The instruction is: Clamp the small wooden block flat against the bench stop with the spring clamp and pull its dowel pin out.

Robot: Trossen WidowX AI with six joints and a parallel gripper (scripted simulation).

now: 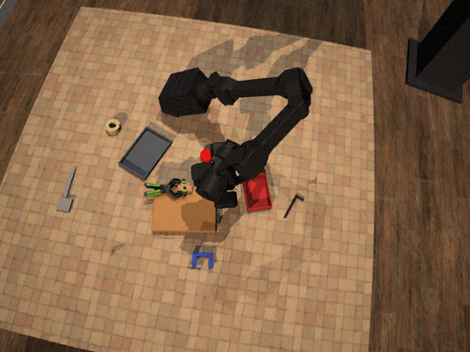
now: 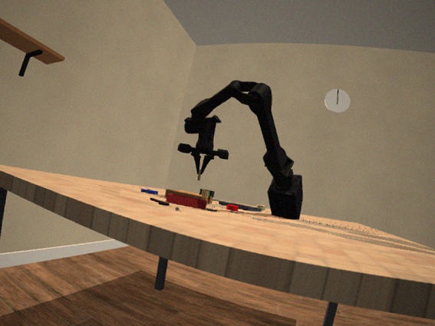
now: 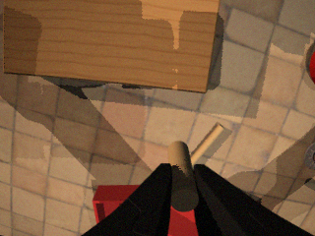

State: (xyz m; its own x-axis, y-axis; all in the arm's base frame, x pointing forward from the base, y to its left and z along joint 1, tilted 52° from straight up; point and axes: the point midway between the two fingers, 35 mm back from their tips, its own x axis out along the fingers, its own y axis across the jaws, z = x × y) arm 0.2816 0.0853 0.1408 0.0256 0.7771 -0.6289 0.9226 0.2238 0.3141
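My gripper is now 40 mm past the red bin, 110 mm to the right of it and 140 mm above it. Round my hand: dowel pin 40 mm below; then small wooden block 30 mm ahead, 110 mm to the right, 100 mm below; then wooden board 90 mm ahead, 100 mm to the right, 130 mm below.
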